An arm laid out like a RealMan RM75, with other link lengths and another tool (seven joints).
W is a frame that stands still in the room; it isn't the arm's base.
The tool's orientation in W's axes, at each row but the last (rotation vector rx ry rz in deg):
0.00 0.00 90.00
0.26 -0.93 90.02
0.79 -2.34 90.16
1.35 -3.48 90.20
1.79 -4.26 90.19
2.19 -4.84 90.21
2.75 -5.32 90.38
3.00 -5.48 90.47
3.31 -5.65 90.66
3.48 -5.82 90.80
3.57 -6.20 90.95
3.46 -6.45 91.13
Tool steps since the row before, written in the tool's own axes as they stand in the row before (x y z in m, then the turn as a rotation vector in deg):
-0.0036 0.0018 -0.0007 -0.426 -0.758 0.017
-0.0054 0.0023 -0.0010 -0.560 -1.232 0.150
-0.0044 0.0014 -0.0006 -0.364 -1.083 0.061
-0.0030 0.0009 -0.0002 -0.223 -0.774 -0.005
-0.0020 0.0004 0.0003 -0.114 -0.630 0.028
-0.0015 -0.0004 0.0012 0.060 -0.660 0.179
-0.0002 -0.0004 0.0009 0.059 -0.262 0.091
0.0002 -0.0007 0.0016 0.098 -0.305 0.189
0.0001 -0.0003 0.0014 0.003 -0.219 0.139
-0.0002 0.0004 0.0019 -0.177 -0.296 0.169
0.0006 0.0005 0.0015 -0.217 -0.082 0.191
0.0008 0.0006 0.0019 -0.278 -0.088 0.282
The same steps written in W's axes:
-0.0018 -0.0036 -0.0007 0.758 -0.426 0.017
-0.0023 -0.0054 -0.0011 1.231 -0.562 0.152
-0.0014 -0.0044 -0.0008 1.083 -0.363 0.067
-0.0009 -0.0030 -0.0004 0.775 -0.220 0.001
-0.0004 -0.0020 0.0002 0.630 -0.114 0.038
0.0004 -0.0016 0.0011 0.654 0.048 0.203
0.0004 -0.0003 0.0009 0.259 0.052 0.103
0.0007 0.0001 0.0016 0.299 0.082 0.206
0.0003 0.0000 0.0014 0.215 -0.008 0.144
-0.0004 -0.0004 0.0019 0.295 -0.189 0.158
-0.0006 0.0004 0.0015 0.081 -0.235 0.169
-0.0007 0.0006 0.0020 0.085 -0.306 0.253

